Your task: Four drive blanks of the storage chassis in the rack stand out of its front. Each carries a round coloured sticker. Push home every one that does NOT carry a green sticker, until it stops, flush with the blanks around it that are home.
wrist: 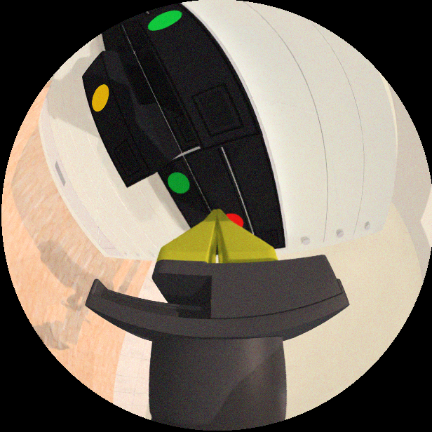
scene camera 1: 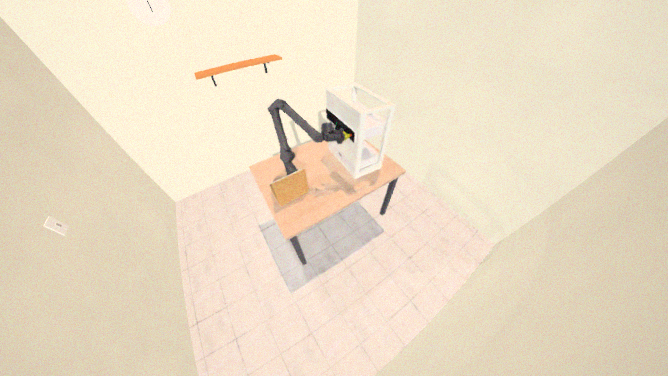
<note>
I see my gripper [wrist: 216,215] and a white rack [scene camera 1: 354,154].
</note>
